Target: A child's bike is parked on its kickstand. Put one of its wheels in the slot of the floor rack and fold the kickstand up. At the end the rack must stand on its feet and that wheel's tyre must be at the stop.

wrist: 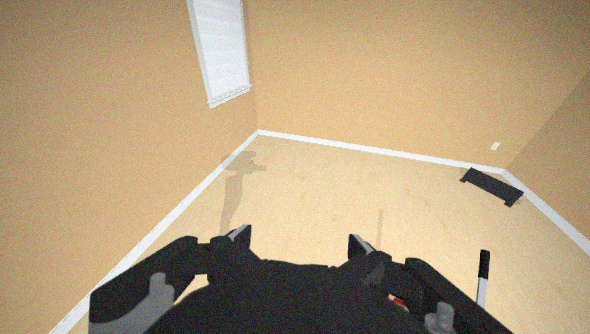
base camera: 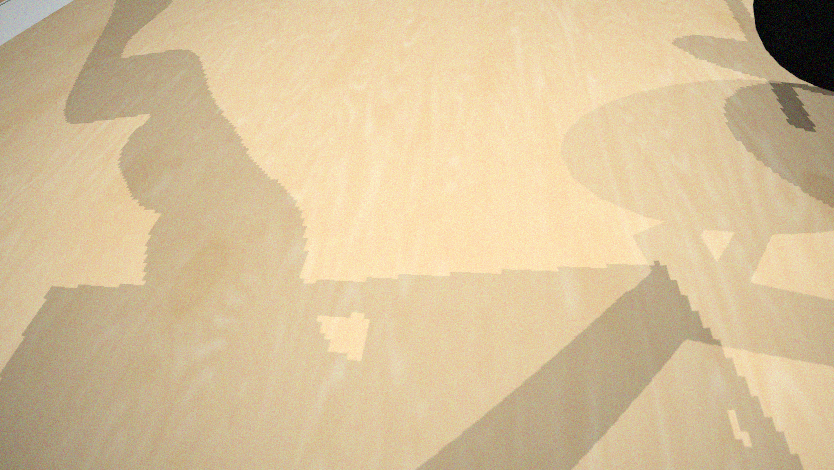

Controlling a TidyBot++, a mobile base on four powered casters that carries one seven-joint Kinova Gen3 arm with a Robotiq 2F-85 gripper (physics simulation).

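Places are measured from the arm's base along level axes (x ahead, y left, z up), in millimetres.
Pixels of known places: gripper, fingertip midpoint: (wrist: 299,240).
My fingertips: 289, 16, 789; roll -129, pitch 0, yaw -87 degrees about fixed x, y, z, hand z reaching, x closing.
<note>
For each thing: its top centre in the pictures, then the offset to it from my fingertips, as dx, dy, dz. "spot": a spot on its surface instead.
- black wheel at a spot on its surface: (base camera: 802,40) spot: +406, -523, -1097
- handlebar end with a black grip, surface spot: (wrist: 483,265) spot: +251, -652, -441
- red frame at a spot on its surface: (wrist: 399,301) spot: +290, -590, -978
The bike shows in part: one black wheel (base camera: 802,40) at the top right edge of the base camera view, and in the wrist view a handlebar end with a black grip (wrist: 483,265) and silver bar at lower right, with a bit of red frame (wrist: 399,301) behind the gripper's right finger linkage. The kickstand does not show in either view. The dark floor rack (wrist: 492,187) stands at the far right of the wrist view, near the room corner. My gripper (wrist: 299,240) is open, with nothing between its fingers, to the left of the handlebar end.
Tan walls with a white baseboard (wrist: 370,149) meet at two corners in the wrist view. A white window (wrist: 222,50) is at upper left, and a small white plate (wrist: 495,146) is on the wall above the rack. Shadows of the robot and bike lie on the floor.
</note>
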